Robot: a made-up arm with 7 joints. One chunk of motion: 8 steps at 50 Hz.
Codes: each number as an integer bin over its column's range. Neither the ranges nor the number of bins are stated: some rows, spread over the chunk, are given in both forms.
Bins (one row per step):
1: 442 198 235 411 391 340 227
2: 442 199 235 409 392 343 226
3: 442 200 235 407 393 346 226
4: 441 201 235 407 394 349 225
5: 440 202 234 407 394 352 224
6: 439 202 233 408 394 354 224
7: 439 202 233 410 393 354 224
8: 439 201 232 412 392 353 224
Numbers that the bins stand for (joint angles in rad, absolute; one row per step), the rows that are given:
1: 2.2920 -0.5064 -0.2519 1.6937 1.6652 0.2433 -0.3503
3: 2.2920 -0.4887 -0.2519 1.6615 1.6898 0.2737 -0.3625
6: 2.2551 -0.4711 -0.2765 1.6695 1.7021 0.3142 -0.3871
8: 2.2551 -0.4799 -0.2888 1.7018 1.6775 0.3092 -0.3871
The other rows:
2: 2.2920 -0.4976 -0.2519 1.6776 1.6775 0.2585 -0.3625
4: 2.2797 -0.4799 -0.2519 1.6615 1.7021 0.2889 -0.3748
5: 2.2674 -0.4711 -0.2642 1.6615 1.7021 0.3041 -0.3871
7: 2.2551 -0.4711 -0.2765 1.6857 1.6898 0.3142 -0.3871

